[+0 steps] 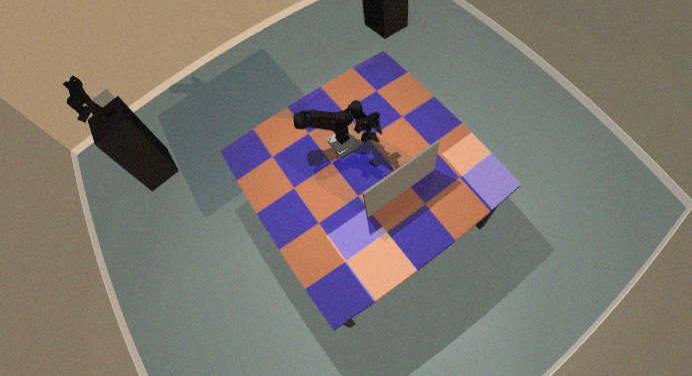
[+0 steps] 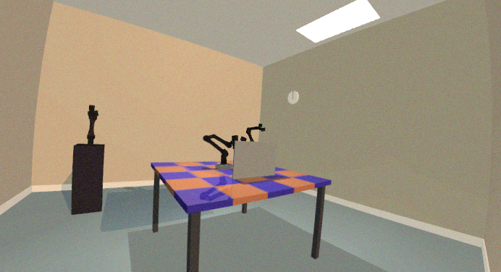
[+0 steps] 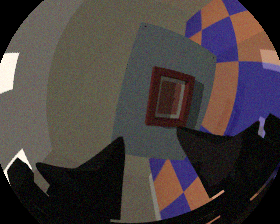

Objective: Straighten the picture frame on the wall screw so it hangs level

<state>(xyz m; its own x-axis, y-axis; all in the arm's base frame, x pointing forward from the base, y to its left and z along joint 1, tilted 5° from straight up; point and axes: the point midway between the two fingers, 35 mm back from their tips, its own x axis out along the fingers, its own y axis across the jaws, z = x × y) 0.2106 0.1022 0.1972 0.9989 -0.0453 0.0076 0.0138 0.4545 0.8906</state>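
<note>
My gripper tip is now 200 mm short of the picture frame, 90 mm above it and 40 mm to the left of it. Round my gripper tip: grey wall panel (210 mm ahead, 100 mm below, 40 mm to the right).
</note>
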